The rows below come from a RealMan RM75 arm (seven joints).
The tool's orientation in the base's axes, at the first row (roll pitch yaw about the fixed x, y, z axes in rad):
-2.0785, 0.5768, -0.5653
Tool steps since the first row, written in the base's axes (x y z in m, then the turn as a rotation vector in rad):
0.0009, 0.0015, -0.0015, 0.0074, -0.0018, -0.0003
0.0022, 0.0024, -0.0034, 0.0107, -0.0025, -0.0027
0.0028, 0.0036, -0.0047, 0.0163, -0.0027, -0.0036
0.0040, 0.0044, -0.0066, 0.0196, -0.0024, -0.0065
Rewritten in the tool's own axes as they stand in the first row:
0.0008, 0.0003, 0.0022, 0.0062, -0.0044, 0.0003
0.0023, 0.0007, 0.0040, 0.0102, -0.0047, 0.0015
0.0029, 0.0010, 0.0058, 0.0147, -0.0077, 0.0031
0.0045, 0.0015, 0.0075, 0.0185, -0.0079, 0.0053

